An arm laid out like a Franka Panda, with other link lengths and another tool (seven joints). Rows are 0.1 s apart.
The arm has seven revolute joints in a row. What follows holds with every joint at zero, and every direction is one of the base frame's. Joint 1 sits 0.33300 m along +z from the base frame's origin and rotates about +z. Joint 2 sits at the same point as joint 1 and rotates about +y. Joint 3 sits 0.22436 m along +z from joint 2 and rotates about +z. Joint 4 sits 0.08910 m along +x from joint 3 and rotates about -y. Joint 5 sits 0.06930 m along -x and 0.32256 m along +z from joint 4 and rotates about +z. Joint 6 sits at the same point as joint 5 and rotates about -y. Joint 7 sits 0.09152 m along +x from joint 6 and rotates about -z. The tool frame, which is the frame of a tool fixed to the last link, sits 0.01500 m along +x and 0.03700 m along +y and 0.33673 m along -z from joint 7; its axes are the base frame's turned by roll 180.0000, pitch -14.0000 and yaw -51.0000 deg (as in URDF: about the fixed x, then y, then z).
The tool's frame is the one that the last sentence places.
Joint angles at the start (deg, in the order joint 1, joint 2, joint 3, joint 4, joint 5, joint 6, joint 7):
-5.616, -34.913, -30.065, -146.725, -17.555, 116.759, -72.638
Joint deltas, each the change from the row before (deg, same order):
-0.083, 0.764, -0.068, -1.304, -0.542, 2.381, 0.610
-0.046, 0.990, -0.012, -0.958, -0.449, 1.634, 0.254
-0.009, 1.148, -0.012, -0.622, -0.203, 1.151, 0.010
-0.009, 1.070, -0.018, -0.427, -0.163, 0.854, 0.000
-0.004, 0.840, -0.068, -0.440, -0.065, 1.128, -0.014
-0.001, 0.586, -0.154, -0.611, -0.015, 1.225, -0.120
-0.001, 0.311, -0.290, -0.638, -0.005, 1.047, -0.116
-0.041, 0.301, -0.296, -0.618, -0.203, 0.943, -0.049
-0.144, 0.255, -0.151, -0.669, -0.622, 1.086, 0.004
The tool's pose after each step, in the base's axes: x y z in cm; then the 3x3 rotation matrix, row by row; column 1 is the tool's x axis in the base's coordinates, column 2 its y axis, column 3 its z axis. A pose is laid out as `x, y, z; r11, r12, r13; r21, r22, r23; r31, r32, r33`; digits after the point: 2 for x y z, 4 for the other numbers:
29.94, -18.79, 14.39; 0.9578, -0.0361, 0.2853; -0.0307, -0.9993, -0.0232; 0.2859, 0.0134, -0.9582
29.88, -18.80, 13.42; 0.9599, -0.0331, 0.2784; -0.0260, -0.9992, -0.0292; 0.2792, 0.0208, -0.9600
29.71, -18.76, 12.53; 0.9631, -0.0285, 0.2676; -0.0210, -0.9993, -0.0308; 0.2683, 0.0240, -0.9630
29.50, -18.75, 11.77; 0.9663, -0.0250, 0.2563; -0.0174, -0.9993, -0.0319; 0.2569, 0.0264, -0.9661
29.51, -18.76, 11.16; 0.9671, -0.0228, 0.2535; -0.0147, -0.9993, -0.0336; 0.2541, 0.0287, -0.9668
29.54, -18.70, 10.59; 0.9669, -0.0198, 0.2545; -0.0117, -0.9994, -0.0331; 0.2550, 0.0290, -0.9665
29.52, -18.63, 10.11; 0.9662, -0.0190, 0.2571; -0.0114, -0.9995, -0.0310; 0.2575, 0.0271, -0.9659
29.41, -18.64, 9.63; 0.9661, -0.0184, 0.2575; -0.0108, -0.9995, -0.0310; 0.2579, 0.0272, -0.9658
29.29, -18.80, 9.18; 0.9660, -0.0136, 0.2581; -0.0042, -0.9993, -0.0367; 0.2584, 0.0343, -0.9654

